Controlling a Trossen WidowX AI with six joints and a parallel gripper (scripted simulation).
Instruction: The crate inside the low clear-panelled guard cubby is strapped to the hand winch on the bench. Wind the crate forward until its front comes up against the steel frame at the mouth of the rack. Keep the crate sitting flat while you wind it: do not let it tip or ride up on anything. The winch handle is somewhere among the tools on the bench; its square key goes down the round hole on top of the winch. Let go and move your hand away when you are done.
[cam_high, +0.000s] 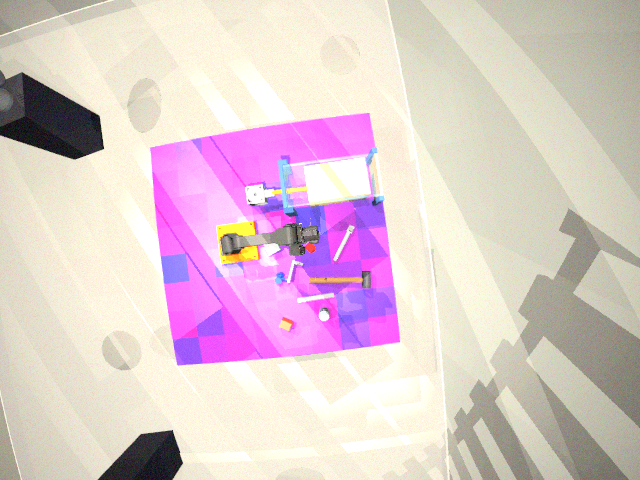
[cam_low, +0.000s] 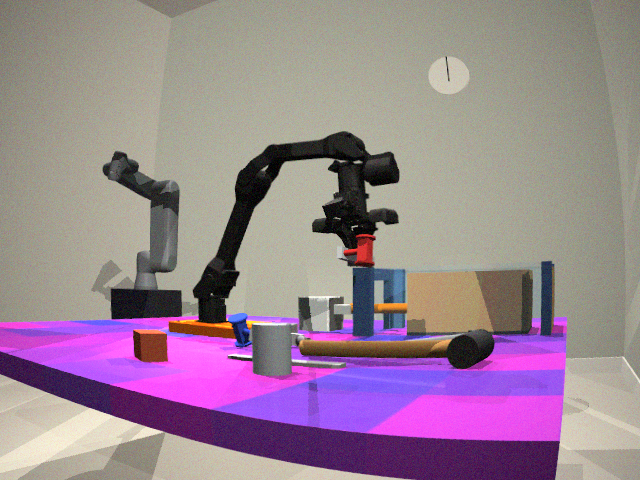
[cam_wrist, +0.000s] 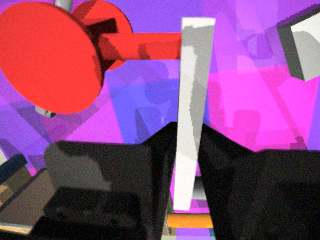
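Now: the red-knobbed winch handle 20 mm to the right of my gripper tip and 10 mm above it. From my gripper tip the other things lie so: blue-knobbed L-shaped tool (170 mm to the right, 150 mm below, 120 mm behind); red knob (60 mm to the right, 20 mm ahead, 20 mm above); blue frame (250 mm to the left, 60 mm below, 30 mm behind).
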